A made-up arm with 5 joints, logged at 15 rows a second.
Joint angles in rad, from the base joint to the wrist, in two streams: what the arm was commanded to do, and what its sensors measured. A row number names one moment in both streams.
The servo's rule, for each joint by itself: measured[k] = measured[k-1] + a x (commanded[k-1-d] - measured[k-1]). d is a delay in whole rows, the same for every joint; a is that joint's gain. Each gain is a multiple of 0.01, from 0.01 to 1. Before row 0 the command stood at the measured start. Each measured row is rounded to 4 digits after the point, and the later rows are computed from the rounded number. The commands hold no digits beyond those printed.
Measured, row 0:
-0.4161 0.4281 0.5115 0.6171 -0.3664
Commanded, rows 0 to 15:
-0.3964 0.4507 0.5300 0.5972 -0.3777
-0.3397 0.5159 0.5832 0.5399 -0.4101
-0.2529 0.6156 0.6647 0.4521 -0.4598
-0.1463 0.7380 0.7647 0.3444 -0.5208
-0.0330 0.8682 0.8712 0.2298 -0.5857
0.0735 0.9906 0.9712 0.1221 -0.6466
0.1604 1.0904 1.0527 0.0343 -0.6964
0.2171 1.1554 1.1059 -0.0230 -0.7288
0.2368 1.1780 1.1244 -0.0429 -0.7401
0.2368 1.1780 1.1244 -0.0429 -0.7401
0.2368 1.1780 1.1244 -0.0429 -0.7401
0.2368 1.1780 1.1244 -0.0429 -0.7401
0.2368 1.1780 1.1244 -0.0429 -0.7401
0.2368 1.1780 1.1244 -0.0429 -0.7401
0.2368 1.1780 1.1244 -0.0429 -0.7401
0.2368 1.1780 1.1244 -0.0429 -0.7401
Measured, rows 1 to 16:
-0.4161 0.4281 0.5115 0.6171 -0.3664
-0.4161 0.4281 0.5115 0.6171 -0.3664
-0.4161 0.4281 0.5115 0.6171 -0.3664
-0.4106 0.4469 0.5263 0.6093 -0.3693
-0.3907 0.5042 0.5718 0.5822 -0.3799
-0.3521 0.5967 0.6461 0.5315 -0.4007
-0.2945 0.7140 0.7410 0.4585 -0.4319
-0.2213 0.8420 0.8452 0.3693 -0.4719
-0.1388 0.9653 0.9460 0.2729 -0.5173
-0.0550 1.0691 1.0314 0.1798 -0.5639
0.0212 1.1407 1.0910 0.1007 -0.6068
0.0816 1.1717 1.1177 0.0447 -0.6415
0.1251 1.1769 1.1231 0.0105 -0.6671
0.1564 1.1778 1.1241 -0.0103 -0.6861
0.1789 1.1780 1.1243 -0.0230 -0.7001
0.1951 1.1780 1.1244 -0.0308 -0.7105
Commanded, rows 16 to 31:
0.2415 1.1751 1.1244 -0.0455 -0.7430
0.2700 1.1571 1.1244 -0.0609 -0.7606
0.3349 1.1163 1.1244 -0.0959 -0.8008
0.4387 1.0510 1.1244 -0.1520 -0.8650
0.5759 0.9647 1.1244 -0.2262 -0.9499
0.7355 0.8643 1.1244 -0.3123 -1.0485
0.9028 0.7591 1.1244 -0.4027 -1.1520
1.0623 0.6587 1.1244 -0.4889 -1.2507
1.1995 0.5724 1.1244 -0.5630 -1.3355
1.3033 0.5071 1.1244 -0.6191 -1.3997
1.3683 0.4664 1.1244 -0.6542 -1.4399
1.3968 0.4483 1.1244 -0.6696 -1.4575
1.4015 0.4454 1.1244 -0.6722 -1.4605
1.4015 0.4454 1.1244 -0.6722 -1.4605
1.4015 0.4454 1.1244 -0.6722 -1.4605
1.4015 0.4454 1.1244 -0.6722 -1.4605
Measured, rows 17 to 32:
0.2068 1.1780 1.1244 -0.0355 -0.7182
0.2152 1.1780 1.1244 -0.0384 -0.7239
0.2212 1.1780 1.1244 -0.0402 -0.7281
0.2269 1.1756 1.1244 -0.0423 -0.7320
0.2390 1.1602 1.1244 -0.0496 -0.7394
0.2659 1.1238 1.1244 -0.0677 -0.7554
0.3143 1.0634 1.1244 -0.1006 -0.7839
0.3875 0.9815 1.1244 -0.1496 -0.8271
0.4849 0.8842 1.1244 -0.2131 -0.8847
0.6019 0.7804 1.1244 -0.2870 -0.9542
0.7308 0.6794 1.1244 -0.3657 -1.0313
0.8620 0.5906 1.1244 -0.4426 -1.1104
0.9856 0.5213 1.1244 -0.5114 -1.1856
1.0928 0.4757 1.1244 -0.5671 -1.2517
1.1779 0.4530 1.1244 -0.6071 -1.3052
1.2405 0.4467 1.1244 -0.6325 -1.3456

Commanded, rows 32 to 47:
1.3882 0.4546 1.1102 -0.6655 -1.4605
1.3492 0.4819 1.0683 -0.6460 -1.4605
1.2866 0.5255 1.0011 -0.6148 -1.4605
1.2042 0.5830 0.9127 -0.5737 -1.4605
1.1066 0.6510 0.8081 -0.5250 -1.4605
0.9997 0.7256 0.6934 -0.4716 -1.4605
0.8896 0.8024 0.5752 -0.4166 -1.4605
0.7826 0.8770 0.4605 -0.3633 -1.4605
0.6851 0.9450 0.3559 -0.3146 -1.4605
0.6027 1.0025 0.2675 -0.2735 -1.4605
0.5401 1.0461 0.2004 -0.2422 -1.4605
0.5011 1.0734 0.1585 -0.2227 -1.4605
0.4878 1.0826 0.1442 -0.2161 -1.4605
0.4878 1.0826 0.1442 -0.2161 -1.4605
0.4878 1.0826 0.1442 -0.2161 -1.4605
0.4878 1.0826 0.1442 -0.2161 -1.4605
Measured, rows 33 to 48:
1.2856 0.4456 1.1244 -0.6480 -1.3755
1.3181 0.4454 1.1244 -0.6574 -1.3976
1.3415 0.4454 1.1244 -0.6632 -1.4140
1.3546 0.4530 1.1130 -0.6641 -1.4261
1.3531 0.4770 1.0772 -0.6570 -1.4350
1.3345 0.5173 1.0163 -0.6405 -1.4416
1.2980 0.5718 0.9334 -0.6144 -1.4465
1.2444 0.6375 0.8332 -0.5795 -1.4501
1.1759 0.7106 0.7214 -0.5374 -1.4528
1.0957 0.7868 0.6044 -0.4903 -1.4548
1.0080 0.8617 0.4893 -0.4408 -1.4563
0.9176 0.9308 0.3826 -0.3916 -1.4574
0.8294 0.9903 0.2905 -0.3455 -1.4582
0.7484 1.0366 0.2184 -0.3052 -1.4588
0.6792 1.0671 0.1705 -0.2730 -1.4592
0.6256 1.0800 0.1495 -0.2508 -1.4595

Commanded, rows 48 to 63:
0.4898 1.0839 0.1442 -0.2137 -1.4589
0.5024 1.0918 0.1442 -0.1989 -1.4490
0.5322 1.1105 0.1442 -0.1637 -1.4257
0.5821 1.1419 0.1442 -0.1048 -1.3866
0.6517 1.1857 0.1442 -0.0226 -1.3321
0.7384 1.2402 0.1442 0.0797 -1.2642
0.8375 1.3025 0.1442 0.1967 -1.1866
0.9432 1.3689 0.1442 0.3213 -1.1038
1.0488 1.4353 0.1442 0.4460 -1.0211
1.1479 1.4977 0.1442 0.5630 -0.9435
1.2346 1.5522 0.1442 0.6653 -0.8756
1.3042 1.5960 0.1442 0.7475 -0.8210
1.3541 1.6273 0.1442 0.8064 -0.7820
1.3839 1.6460 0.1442 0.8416 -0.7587
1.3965 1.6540 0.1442 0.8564 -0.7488
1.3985 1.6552 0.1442 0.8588 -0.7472
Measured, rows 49 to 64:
0.5870 1.0822 0.1453 -0.2373 -1.4598
0.5592 1.0825 0.1444 -0.2290 -1.4600
0.5392 1.0826 0.1442 -0.2240 -1.4601
0.5254 1.0837 0.1442 -0.2200 -1.4598
0.5190 1.0904 0.1442 -0.2118 -1.4570
0.5227 1.1071 0.1442 -0.1930 -1.4489
0.5393 1.1360 0.1442 -0.1586 -1.4327
0.5708 1.1773 0.1442 -0.1056 -1.4065
0.6177 1.2295 0.1442 -0.0333 -1.3695
0.6792 1.2901 0.1442 0.0564 -1.3219
0.7531 1.3555 0.1442 0.1597 -1.2652
0.8359 1.4217 0.1442 0.2714 -1.2017
0.9233 1.4848 0.1442 0.3851 -1.1346
1.0105 1.5407 0.1442 0.4944 -1.0673
1.0927 1.5866 0.1442 0.5931 -1.0033
1.1659 1.6204 0.1442 0.6763 -0.9458

